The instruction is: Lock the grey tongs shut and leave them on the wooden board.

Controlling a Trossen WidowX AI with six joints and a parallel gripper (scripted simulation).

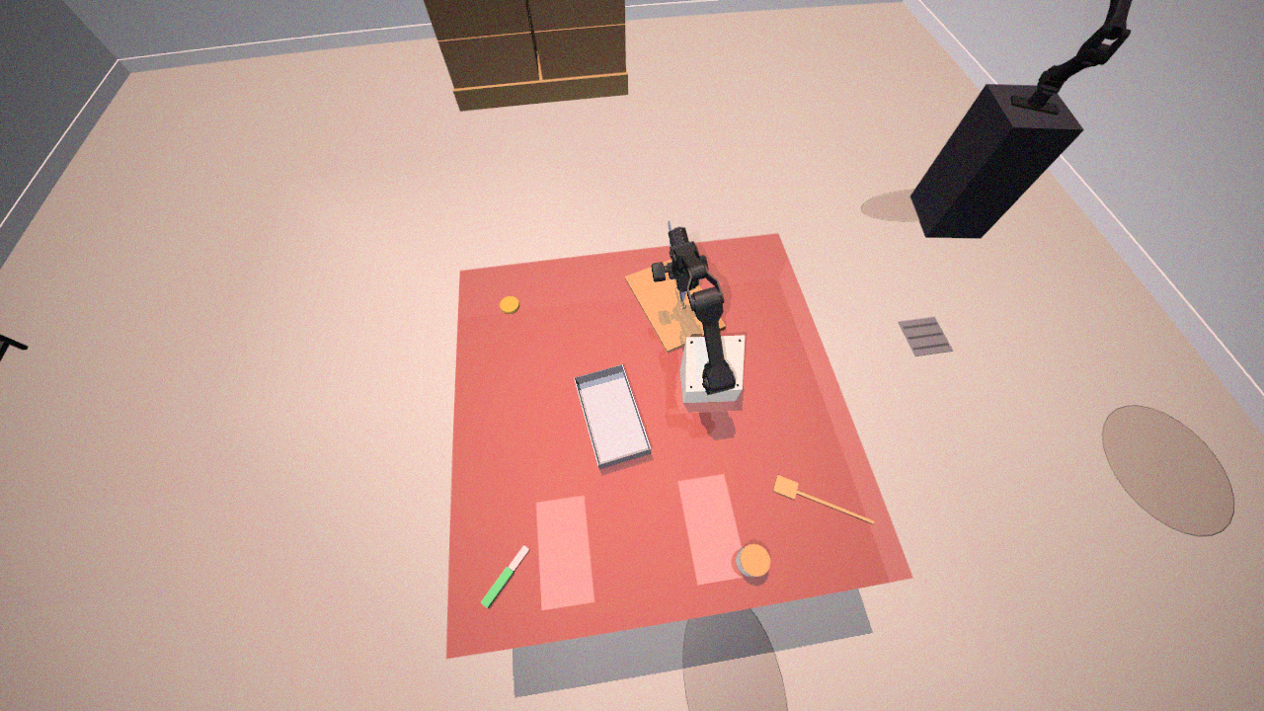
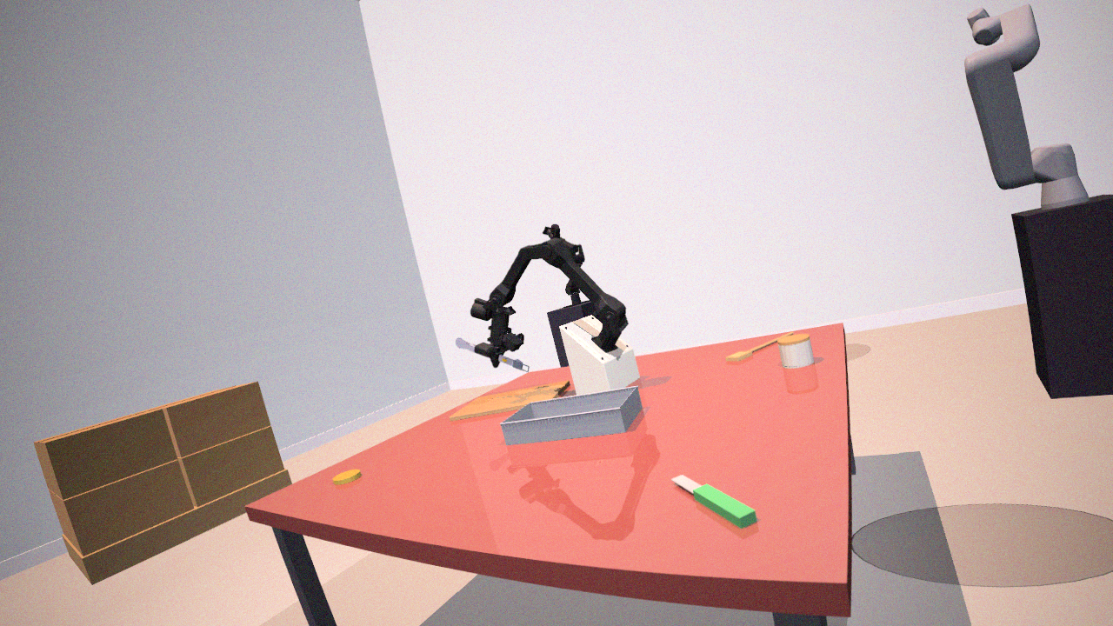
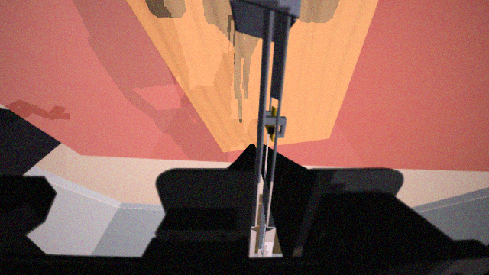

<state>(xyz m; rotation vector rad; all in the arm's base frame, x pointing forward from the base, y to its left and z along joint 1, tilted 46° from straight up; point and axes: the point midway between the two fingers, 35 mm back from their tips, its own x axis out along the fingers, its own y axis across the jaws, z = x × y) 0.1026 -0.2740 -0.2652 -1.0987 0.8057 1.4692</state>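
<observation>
My gripper tip is 120 mm above the wooden board and 30 mm to the right of it. Also, from my gripper tip: green-handled tool: 960 mm to the left, 490 mm ahead, 120 mm below; then orange disc: 620 mm ahead, 120 mm below, 50 mm to the left; then grey roasting tin: 500 mm to the left, 220 mm ahead, 100 mm below.
</observation>
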